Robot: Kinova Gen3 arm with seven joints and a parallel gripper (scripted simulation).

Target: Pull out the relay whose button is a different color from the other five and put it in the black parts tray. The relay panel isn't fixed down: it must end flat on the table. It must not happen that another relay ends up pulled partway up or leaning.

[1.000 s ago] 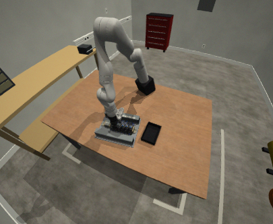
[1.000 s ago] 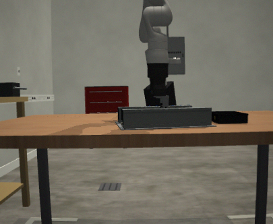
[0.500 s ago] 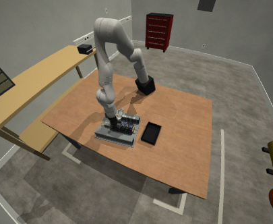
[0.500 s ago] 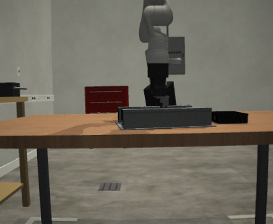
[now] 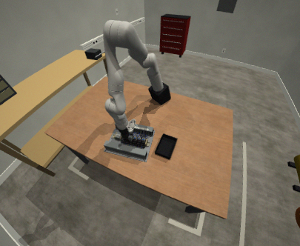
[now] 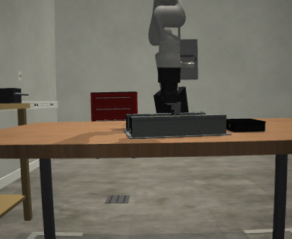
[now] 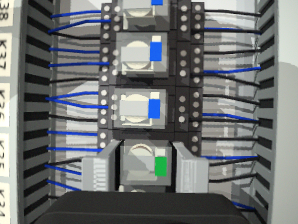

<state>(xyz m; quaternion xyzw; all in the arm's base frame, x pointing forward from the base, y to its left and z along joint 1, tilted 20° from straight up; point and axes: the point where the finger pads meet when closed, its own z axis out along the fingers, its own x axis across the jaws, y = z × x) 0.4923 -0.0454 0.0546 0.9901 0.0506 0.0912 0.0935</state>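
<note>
The grey relay panel lies 1 cm to the right of my hand and 3 cm below it. Round my hand: black parts tray: 3 cm behind, 25 cm to the left, 4 cm below.
</note>
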